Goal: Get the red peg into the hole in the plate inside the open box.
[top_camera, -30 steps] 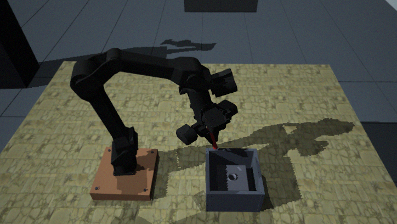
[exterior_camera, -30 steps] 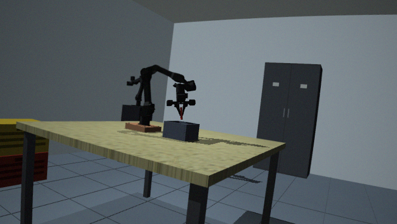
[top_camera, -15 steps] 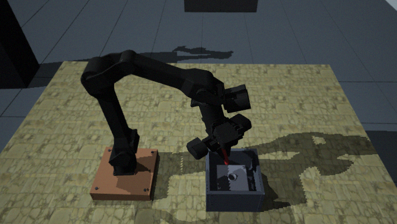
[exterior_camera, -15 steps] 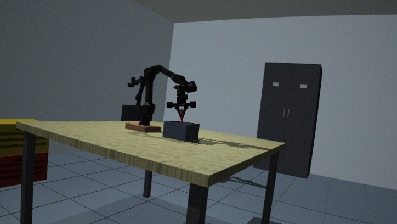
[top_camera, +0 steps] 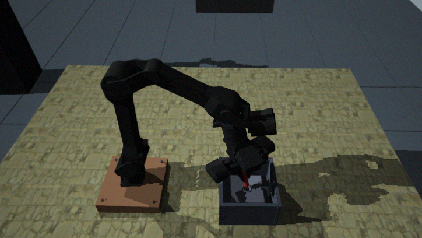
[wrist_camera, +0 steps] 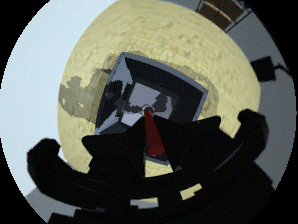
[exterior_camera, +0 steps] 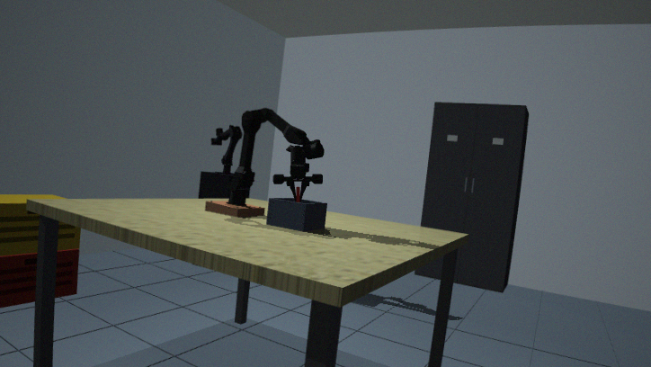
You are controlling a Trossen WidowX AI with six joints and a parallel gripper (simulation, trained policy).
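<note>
The red peg lies 1 cm to the left of my gripper tip and 1 cm above it. Also, from my gripper tip: grey box 7 cm below; then light grey plate 5 cm below.
</note>
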